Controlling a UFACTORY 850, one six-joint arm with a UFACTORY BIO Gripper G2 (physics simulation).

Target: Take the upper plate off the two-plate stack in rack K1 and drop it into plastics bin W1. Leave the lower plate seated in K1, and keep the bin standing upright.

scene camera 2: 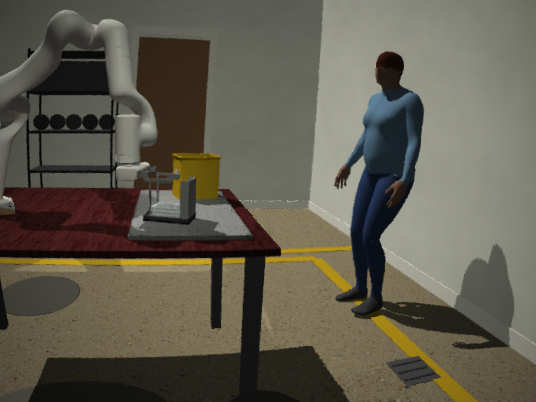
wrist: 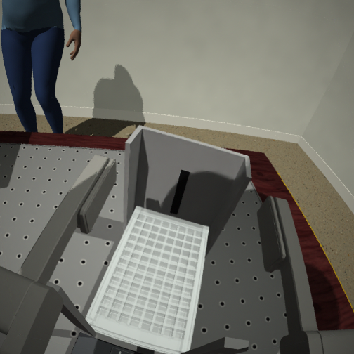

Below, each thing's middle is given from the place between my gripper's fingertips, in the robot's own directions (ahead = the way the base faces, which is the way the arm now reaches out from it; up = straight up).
Labels:
The yellow plastics bin W1 (scene camera 2: pixel 205 167) is 20 mm ahead of my hand, 400 mm to the left of it and 50 mm below it.

